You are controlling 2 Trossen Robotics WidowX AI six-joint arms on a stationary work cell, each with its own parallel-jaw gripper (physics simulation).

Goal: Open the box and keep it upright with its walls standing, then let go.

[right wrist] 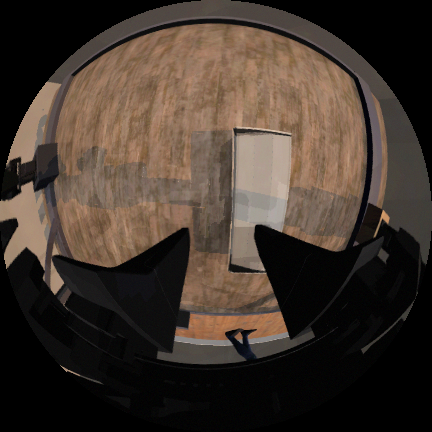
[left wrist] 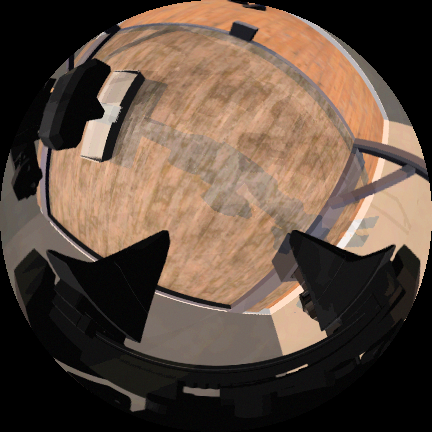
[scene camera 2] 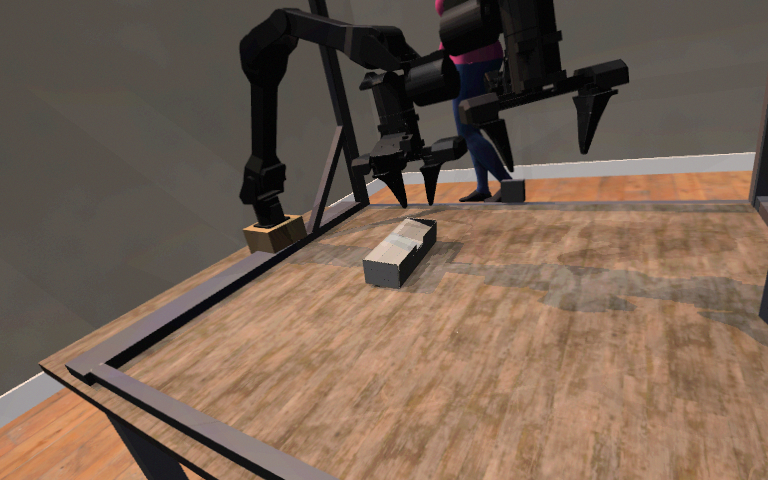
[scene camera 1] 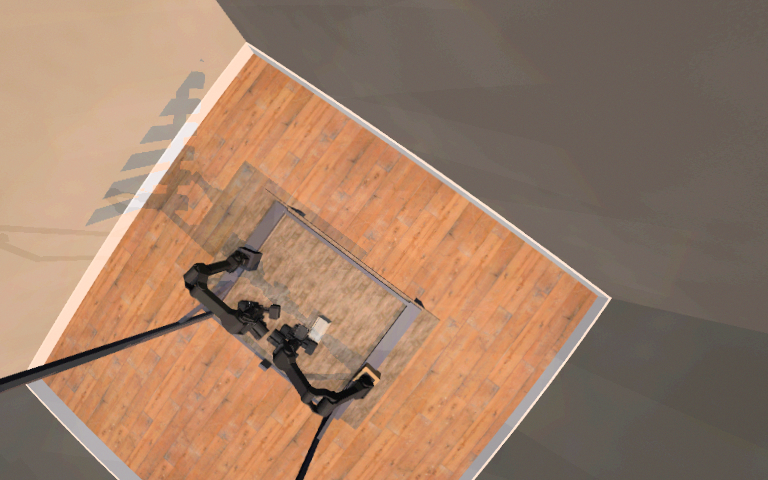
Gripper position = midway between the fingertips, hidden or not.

Note:
My left gripper [scene camera 2: 547, 163] is open and holds nothing. Further things: my right gripper [scene camera 2: 418, 206] and a dark metal frame [right wrist: 373, 165].
My left gripper is seen too in the left wrist view [left wrist: 232, 236]. My right gripper is seen too in the right wrist view [right wrist: 222, 232] and in the left wrist view [left wrist: 93, 113]. The dark metal frame is seen too in the left wrist view [left wrist: 325, 219].

